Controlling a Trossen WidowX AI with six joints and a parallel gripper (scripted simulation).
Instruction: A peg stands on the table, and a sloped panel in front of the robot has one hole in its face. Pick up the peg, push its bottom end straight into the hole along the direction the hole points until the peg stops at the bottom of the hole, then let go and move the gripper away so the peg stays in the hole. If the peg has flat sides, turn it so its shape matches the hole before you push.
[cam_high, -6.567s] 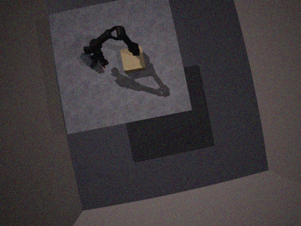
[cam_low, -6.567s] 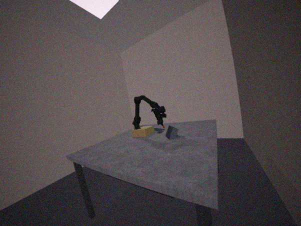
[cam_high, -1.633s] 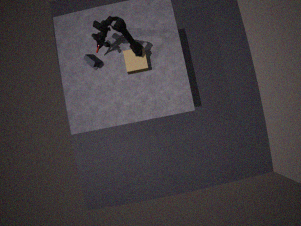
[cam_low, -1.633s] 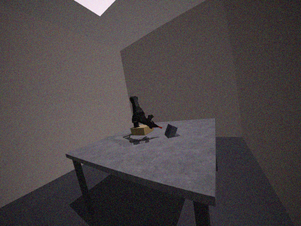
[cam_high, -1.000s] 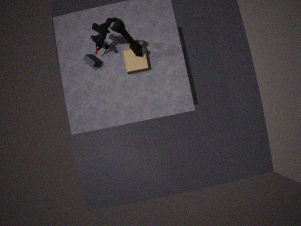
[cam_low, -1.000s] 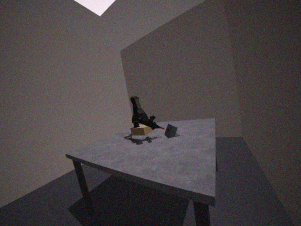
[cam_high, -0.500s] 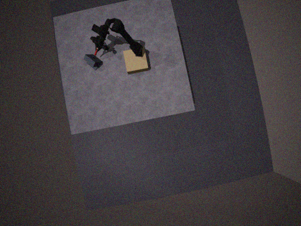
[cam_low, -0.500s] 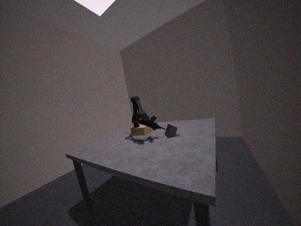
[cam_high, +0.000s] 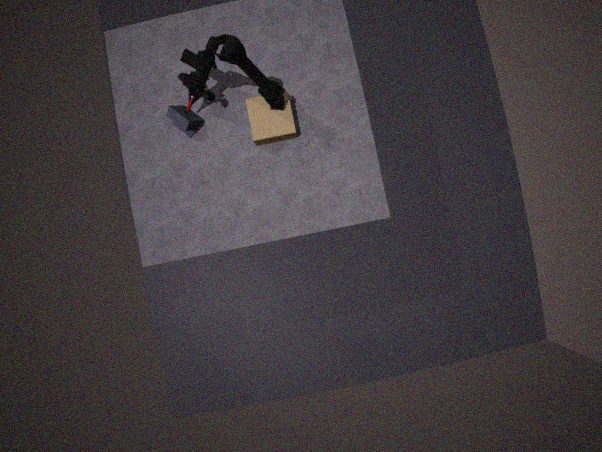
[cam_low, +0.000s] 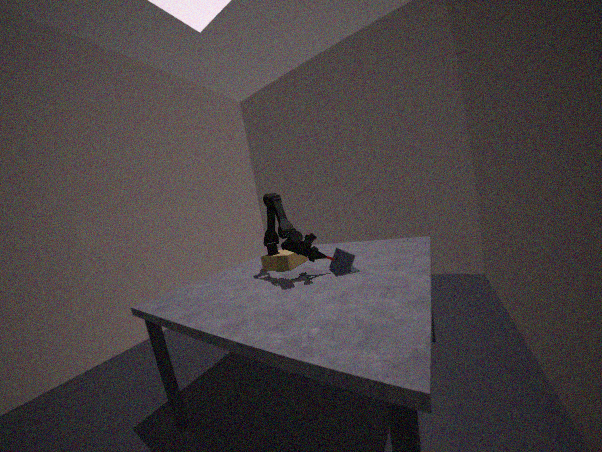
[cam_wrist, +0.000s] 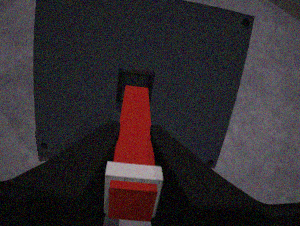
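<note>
Now: the dark sloped panel 4 cm ahead of my gripper tip, 6 cm to the left of it and 4 cm below it. From my gripper tip the other things lie so: red square peg: 1 cm behind, 1 cm to the right, 1 cm above.
</note>
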